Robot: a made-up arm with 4 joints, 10 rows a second.
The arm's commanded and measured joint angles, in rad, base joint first. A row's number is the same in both.
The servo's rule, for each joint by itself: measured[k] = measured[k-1] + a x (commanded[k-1-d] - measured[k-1]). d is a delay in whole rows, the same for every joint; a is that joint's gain. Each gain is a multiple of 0.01, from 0.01 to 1. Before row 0 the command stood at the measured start. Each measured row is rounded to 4 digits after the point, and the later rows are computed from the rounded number. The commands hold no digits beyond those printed.
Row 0, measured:
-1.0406 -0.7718 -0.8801 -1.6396
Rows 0 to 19, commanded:
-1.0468 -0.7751 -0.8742 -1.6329
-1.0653 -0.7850 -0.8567 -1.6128
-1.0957 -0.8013 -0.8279 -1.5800
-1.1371 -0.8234 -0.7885 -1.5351
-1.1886 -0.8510 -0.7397 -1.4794
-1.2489 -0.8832 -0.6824 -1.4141
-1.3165 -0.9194 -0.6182 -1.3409
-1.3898 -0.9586 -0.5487 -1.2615
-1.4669 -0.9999 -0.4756 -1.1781
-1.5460 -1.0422 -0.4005 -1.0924
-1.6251 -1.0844 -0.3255 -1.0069
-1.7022 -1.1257 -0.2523 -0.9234
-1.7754 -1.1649 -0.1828 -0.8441
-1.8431 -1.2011 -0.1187 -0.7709
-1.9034 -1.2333 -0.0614 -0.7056
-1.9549 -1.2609 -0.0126 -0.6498
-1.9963 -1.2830 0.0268 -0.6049
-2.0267 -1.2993 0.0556 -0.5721
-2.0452 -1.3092 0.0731 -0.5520
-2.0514 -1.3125 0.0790 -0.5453
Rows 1 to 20, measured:
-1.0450 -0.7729 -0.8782 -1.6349
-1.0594 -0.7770 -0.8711 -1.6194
-1.0852 -0.7853 -0.8568 -1.5918
-1.1220 -0.7983 -0.8343 -1.5521
-1.1693 -0.8162 -0.8031 -1.5012
-1.2258 -0.8390 -0.7633 -1.4402
-1.2902 -0.8663 -0.7154 -1.3707
-1.3609 -0.8977 -0.6604 -1.2943
-1.4362 -0.9324 -0.5994 -1.2130
-1.5142 -0.9697 -0.5338 -1.1286
-1.5929 -1.0087 -0.4651 -1.0434
-1.6705 -1.0485 -0.3949 -0.9594
-1.7450 -1.0881 -0.3249 -0.8787
-1.8147 -1.1265 -0.2569 -0.8032
-1.8777 -1.1628 -0.1924 -0.7349
-1.9325 -1.1962 -0.1331 -0.6753
-1.9778 -1.2257 -0.0803 -0.6260
-2.0125 -1.2507 -0.0355 -0.5883
-2.0357 -1.2706 0.0003 -0.5629
-2.0468 -1.2848 0.0263 -0.5506
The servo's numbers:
d 0
a 0.71 0.34 0.33 0.70

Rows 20 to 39, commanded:
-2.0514 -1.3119 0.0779 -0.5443
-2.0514 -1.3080 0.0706 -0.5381
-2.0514 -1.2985 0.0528 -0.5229
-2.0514 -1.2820 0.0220 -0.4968
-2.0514 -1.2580 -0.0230 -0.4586
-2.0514 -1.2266 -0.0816 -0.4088
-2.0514 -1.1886 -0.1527 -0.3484
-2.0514 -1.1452 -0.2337 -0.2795
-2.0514 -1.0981 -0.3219 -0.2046
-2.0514 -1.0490 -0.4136 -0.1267
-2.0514 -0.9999 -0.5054 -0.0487
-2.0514 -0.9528 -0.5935 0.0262
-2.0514 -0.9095 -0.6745 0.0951
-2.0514 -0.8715 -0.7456 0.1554
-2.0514 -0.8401 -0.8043 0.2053
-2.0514 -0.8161 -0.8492 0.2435
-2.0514 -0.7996 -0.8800 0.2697
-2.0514 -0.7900 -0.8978 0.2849
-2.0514 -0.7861 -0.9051 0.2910
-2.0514 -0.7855 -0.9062 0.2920
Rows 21 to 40, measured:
-2.0501 -1.2940 0.0433 -0.5462
-2.0510 -1.2988 0.0523 -0.5405
-2.0513 -1.2987 0.0525 -0.5282
-2.0514 -1.2930 0.0424 -0.5062
-2.0514 -1.2811 0.0208 -0.4729
-2.0514 -1.2626 -0.0130 -0.4280
-2.0514 -1.2374 -0.0591 -0.3723
-2.0514 -1.2061 -0.1167 -0.3073
-2.0514 -1.1694 -0.1844 -0.2354
-2.0514 -1.1285 -0.2600 -0.1593
-2.0514 -1.0848 -0.3410 -0.0819
-2.0514 -1.0399 -0.4243 -0.0062
-2.0514 -0.9956 -0.5069 0.0647
-2.0514 -0.9534 -0.5857 0.1282
-2.0514 -0.9149 -0.6578 0.1822
-2.0514 -0.8813 -0.7210 0.2251
-2.0514 -0.8535 -0.7735 0.2563
-2.0514 -0.8319 -0.8145 0.2763
-2.0514 -0.8163 -0.8444 0.2866
-2.0514 -0.8058 -0.8648 0.2904

